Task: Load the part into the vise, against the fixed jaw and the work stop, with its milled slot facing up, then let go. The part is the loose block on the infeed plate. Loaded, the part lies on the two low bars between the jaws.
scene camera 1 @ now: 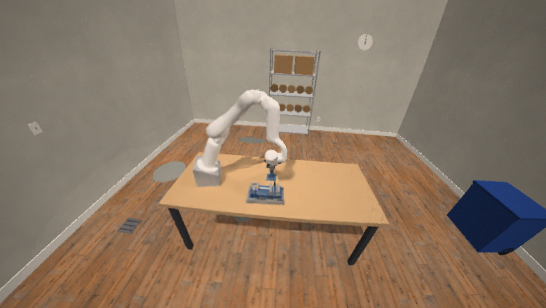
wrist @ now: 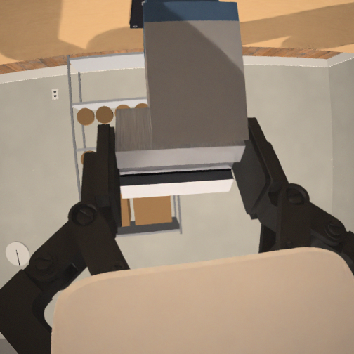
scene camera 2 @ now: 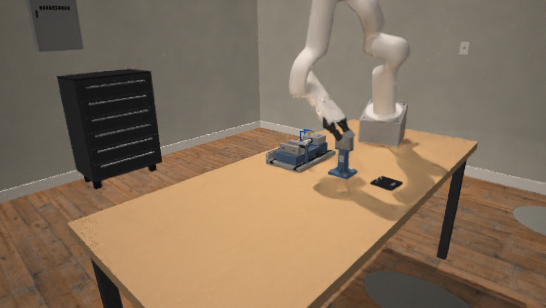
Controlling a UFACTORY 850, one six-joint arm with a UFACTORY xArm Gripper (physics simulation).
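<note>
The part (scene camera 2: 350, 135) (wrist: 175, 156) is a grey metal block between the black fingers. In the wrist view a dark band, apparently its slot, runs across the side toward the palm. My gripper (scene camera 1: 271, 171) (scene camera 2: 342, 134) (wrist: 176, 140) is shut on it, tilted, at the top of a blue stand (scene camera 2: 343, 164) with a grey head (wrist: 195, 82). The head hides some of the part; whether they touch is unclear. The vise (scene camera 1: 265, 201) (scene camera 2: 289, 157) stands beside the stand, apart from the gripper; its bars and work stop are too small to make out. The black infeed plate (scene camera 2: 386, 183) bears no block.
The vise and stand are on the wooden table (scene camera 1: 335, 195) (scene camera 2: 215, 225), with the arm's grey base block (scene camera 1: 207, 175) (scene camera 2: 382, 131) at one end. Beyond the table are a shelf rack (scene camera 1: 295, 51) (wrist: 107, 62), a blue bin (scene camera 1: 480, 215) and a black drawer cabinet (scene camera 2: 120, 112).
</note>
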